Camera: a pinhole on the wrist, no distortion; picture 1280 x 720 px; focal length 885.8 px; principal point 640.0 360.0 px. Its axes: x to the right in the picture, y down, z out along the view. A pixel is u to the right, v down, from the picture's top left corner.
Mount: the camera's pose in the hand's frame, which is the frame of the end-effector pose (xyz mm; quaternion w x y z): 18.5 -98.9 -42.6 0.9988 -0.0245 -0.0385 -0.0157
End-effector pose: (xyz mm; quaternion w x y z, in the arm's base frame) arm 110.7 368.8 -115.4 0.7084 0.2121 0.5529 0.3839
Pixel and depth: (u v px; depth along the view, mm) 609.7 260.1 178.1
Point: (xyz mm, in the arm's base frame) 272.5 316.6 -153.5
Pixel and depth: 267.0 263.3 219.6
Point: 296.8 251.8 -87.2
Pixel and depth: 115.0 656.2 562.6
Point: 495.4 234.0 338.2
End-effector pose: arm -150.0 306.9 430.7 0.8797 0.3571 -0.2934 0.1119
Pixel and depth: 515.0 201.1 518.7
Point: -367.6 -137.7 551.6
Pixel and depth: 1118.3 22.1 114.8
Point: -71.7 151.6 439.5
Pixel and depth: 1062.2 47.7 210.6
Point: -80.3 62.7 499.5
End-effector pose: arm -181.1 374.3 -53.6 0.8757 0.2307 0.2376 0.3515
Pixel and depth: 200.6 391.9 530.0
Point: -71.1 29.6 354.4
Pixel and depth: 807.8 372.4 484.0
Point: 159.5 276.1 235.8
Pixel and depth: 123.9 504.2 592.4
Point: -136.7 9.7 463.7
